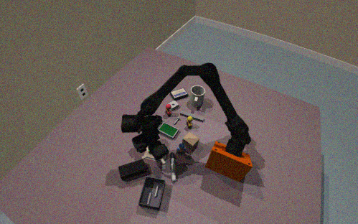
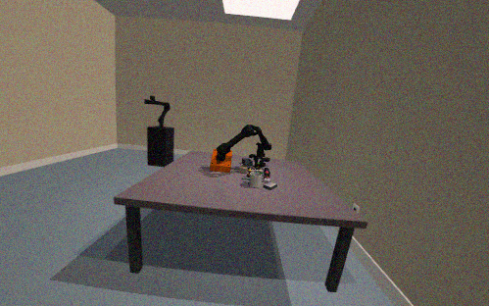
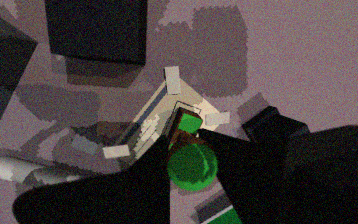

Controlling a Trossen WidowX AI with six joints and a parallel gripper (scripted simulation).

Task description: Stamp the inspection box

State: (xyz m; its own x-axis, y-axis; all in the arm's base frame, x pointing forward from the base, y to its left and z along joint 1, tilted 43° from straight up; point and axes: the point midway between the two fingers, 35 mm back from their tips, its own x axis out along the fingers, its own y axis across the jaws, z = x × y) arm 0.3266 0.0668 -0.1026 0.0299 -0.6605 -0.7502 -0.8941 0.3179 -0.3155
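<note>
Right now my gripper tip is 3 cm above the cream card and 1 cm past it. From my gripper tip the other things lie so: black box: 12 cm to the left, 2 cm ahead, 1 cm below; green stamp: right at my gripper tip; white marker: 11 cm behind, 2 cm below.
</note>
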